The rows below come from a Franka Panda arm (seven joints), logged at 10 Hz.
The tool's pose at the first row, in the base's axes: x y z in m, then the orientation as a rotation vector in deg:
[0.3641 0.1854 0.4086 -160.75 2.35 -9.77]
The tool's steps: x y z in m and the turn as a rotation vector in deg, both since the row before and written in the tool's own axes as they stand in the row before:
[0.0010 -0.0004 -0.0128 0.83 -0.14 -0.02]
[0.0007 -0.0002 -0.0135 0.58 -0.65 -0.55]
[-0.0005 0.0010 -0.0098 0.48 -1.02 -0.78]
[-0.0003 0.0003 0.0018 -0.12 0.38 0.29]
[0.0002 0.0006 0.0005 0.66 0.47 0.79]
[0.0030 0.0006 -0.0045 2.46 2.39 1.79]
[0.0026 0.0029 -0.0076 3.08 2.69 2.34]
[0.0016 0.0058 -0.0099 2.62 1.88 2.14]
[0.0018 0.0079 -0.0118 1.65 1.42 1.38]
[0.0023 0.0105 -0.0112 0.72 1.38 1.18]
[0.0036 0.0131 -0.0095 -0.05 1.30 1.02]
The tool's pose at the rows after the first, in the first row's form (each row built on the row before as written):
[0.3635 0.1816 0.4209 -159.93 2.21 -9.56]
[0.3626 0.1772 0.4337 -159.43 1.23 -8.77]
[0.3610 0.1729 0.4424 -159.05 -0.15 -7.53]
[0.3609 0.1733 0.4406 -159.13 0.36 -7.99]
[0.3612 0.1729 0.4399 -158.40 1.53 -8.42]
[0.3637 0.1706 0.4441 -155.65 4.40 -11.15]
[0.3651 0.1647 0.4501 -152.11 7.94 -14.04]
[0.3644 0.1550 0.4563 -149.03 10.93 -15.83]
[0.3628 0.1422 0.4626 -147.03 12.89 -17.22]
[0.3611 0.1273 0.4667 -145.95 14.75 -18.58]
[0.3603 0.1108 0.4679 -145.64 16.54 -19.85]

